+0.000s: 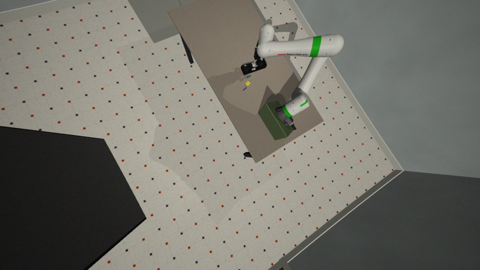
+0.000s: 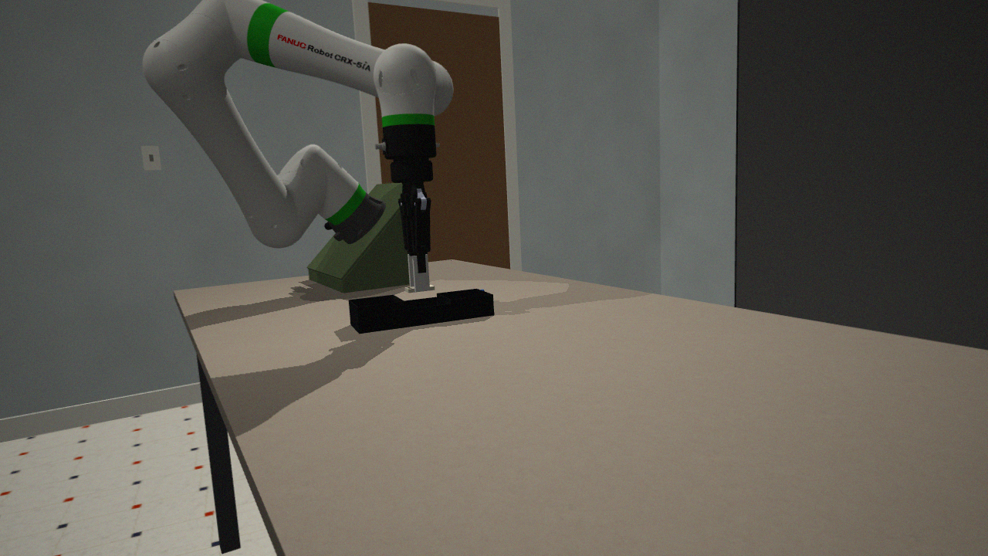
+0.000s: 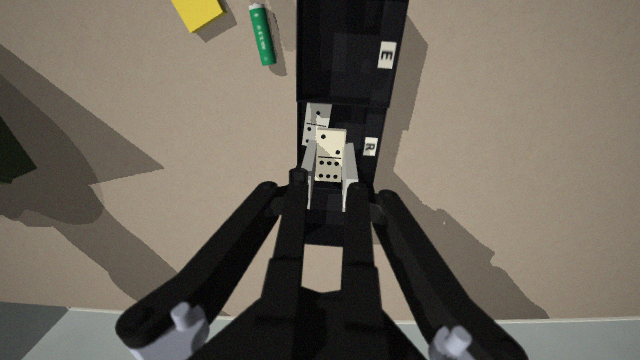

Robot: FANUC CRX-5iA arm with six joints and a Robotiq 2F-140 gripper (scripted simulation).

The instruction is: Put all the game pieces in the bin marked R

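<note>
My gripper is now 1 cm short of the bin R and 7 cm above it. The rest, counted from my hand: green battery: 4 cm behind, 11 cm to the left, 8 cm below; black die: 2 cm to the right, 7 cm below; yellow block: 10 cm behind, 15 cm to the left, 8 cm below.
</note>
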